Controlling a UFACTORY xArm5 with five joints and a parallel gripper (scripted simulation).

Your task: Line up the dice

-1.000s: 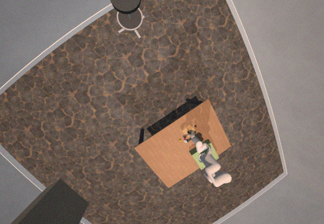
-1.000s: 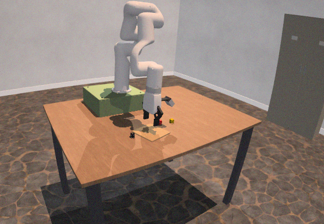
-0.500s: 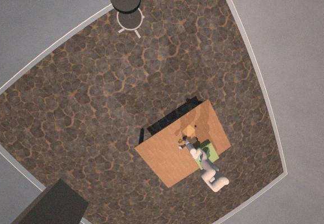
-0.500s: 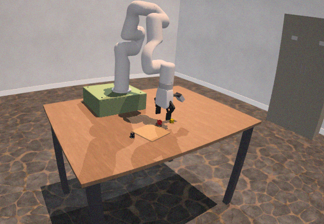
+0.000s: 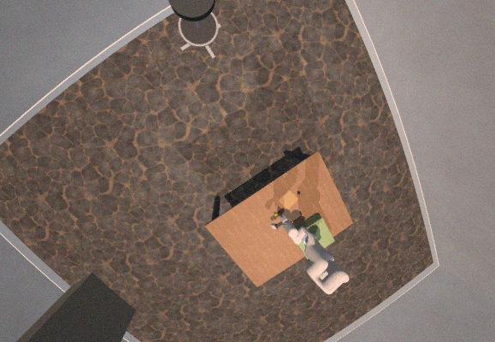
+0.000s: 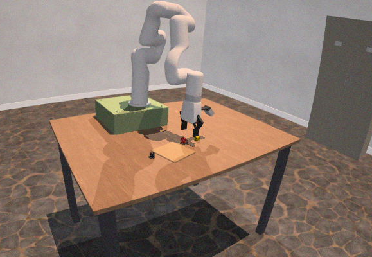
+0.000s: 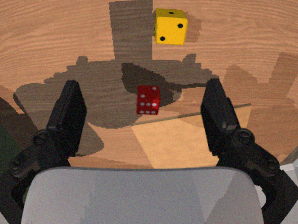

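My hand is 2 cm short of the yellow die, 4 cm to the right of it and 4 cm above it. Round my hand: black die (7 cm ahead, 25 cm to the right, 4 cm below); then red die (4 cm to the right, 4 cm below); then tan mat (7 cm ahead, 14 cm to the right, 5 cm below).
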